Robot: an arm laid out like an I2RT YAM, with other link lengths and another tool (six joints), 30 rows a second.
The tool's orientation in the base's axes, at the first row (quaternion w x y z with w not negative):
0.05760 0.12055 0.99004 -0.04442
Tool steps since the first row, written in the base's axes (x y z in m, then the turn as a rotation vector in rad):
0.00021 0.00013 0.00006 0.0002 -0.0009 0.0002
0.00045 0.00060 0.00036 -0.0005 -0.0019 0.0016
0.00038 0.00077 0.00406 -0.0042 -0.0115 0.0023
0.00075 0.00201 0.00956 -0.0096 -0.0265 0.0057
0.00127 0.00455 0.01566 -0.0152 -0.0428 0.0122
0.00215 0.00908 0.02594 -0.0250 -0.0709 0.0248
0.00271 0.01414 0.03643 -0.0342 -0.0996 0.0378
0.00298 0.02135 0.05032 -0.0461 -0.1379 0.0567
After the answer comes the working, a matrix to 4 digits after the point.
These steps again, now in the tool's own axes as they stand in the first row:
-0.00018 0.00017 -0.00005 -0.0004 -0.0008 -0.0001
-0.00034 0.00066 -0.00037 -0.0002 -0.0021 -0.0014
-0.00069 0.00054 -0.00406 0.0011 -0.0123 -0.0015
-0.00145 0.00142 -0.00959 0.0024 -0.0284 -0.0039
-0.00212 0.00355 -0.01583 0.0031 -0.0460 -0.0093
-0.00319 0.00738 -0.02637 0.0045 -0.0765 -0.0199
-0.00386 0.01164 -0.03720 0.0050 -0.1075 -0.0308
-0.00416 0.01764 -0.05165 0.0052 -0.1488 -0.0468

The tool's axes in the first row as the columns of a matrix, in the base's axes (rounded; the answer above uses it unrounded):
-0.9643 0.2438 0.1033
0.2336 0.9670 -0.1018
-0.1248 -0.0741 -0.9894

